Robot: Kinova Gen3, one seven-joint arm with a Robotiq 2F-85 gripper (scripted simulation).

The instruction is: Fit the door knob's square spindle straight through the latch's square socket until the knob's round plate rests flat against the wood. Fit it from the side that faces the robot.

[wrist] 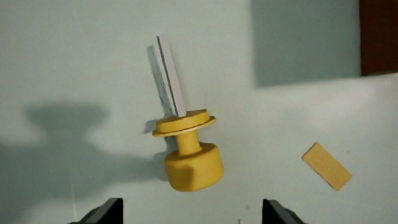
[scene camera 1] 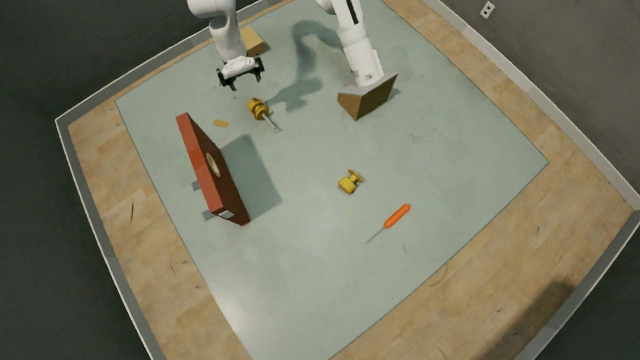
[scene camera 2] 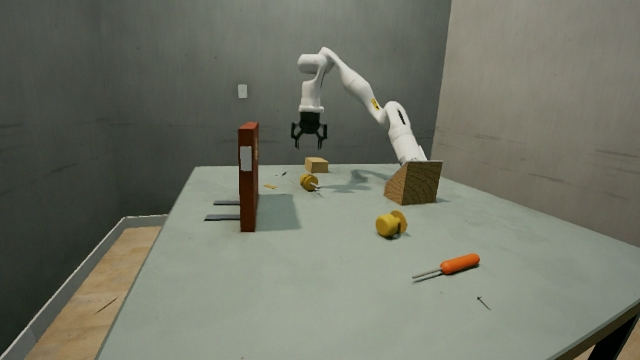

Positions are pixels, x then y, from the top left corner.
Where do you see a red-brown wooden door slab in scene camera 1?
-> At 220,193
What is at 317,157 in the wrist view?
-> A thin tan chip.
